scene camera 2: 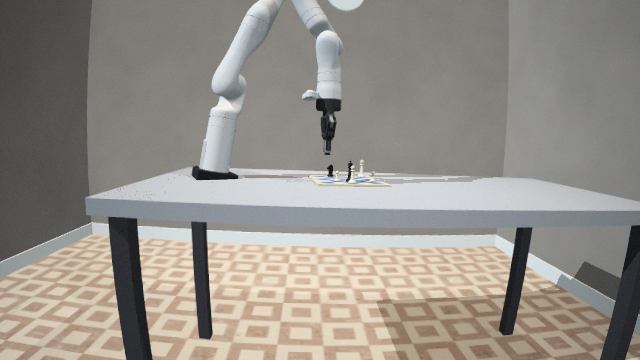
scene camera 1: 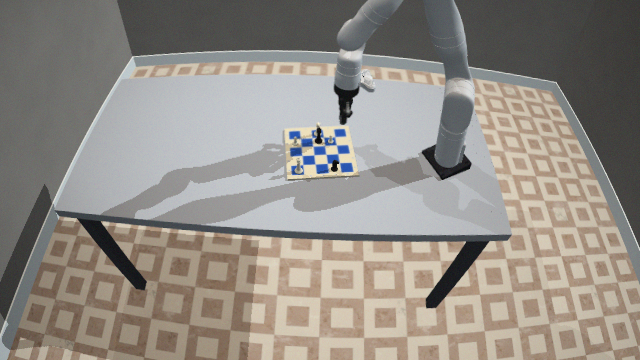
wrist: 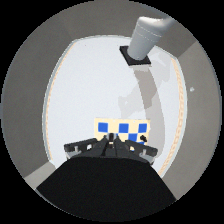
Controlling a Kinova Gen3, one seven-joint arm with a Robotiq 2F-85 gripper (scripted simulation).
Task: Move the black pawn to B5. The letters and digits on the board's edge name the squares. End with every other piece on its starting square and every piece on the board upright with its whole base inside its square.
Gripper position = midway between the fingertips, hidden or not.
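There is my gripper (scene camera 2: pixel 327 152), and the wrist view has it too, with the gripper at (wrist: pixel 111 137).
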